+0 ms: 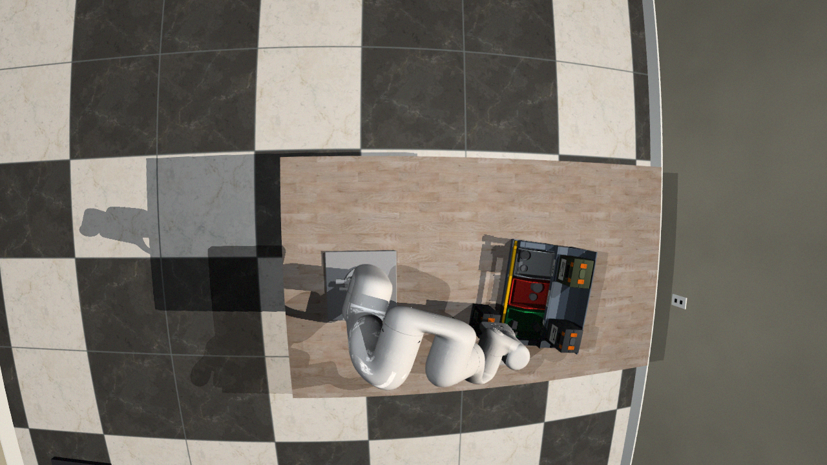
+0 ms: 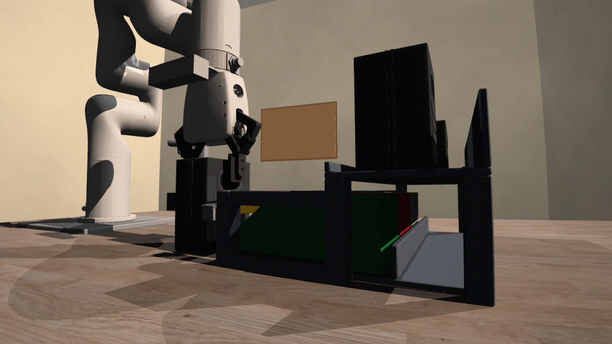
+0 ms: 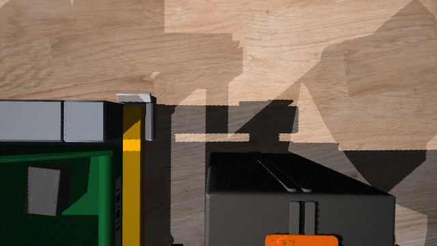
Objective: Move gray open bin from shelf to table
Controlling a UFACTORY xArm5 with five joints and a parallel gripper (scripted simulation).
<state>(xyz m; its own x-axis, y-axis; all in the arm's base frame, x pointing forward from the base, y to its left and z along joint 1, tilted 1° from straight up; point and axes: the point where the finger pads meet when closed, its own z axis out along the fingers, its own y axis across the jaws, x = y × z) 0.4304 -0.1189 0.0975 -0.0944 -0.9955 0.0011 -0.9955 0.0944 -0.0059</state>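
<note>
My gripper is now 4 cm above the dark box. The rest, counted from my hand: red bin 19 cm ahead, 9 cm to the left, 6 cm below; yellow bar 9 cm ahead, 10 cm to the left, 5 cm below; green bin 18 cm ahead, 2 cm to the right, 6 cm below.
</note>
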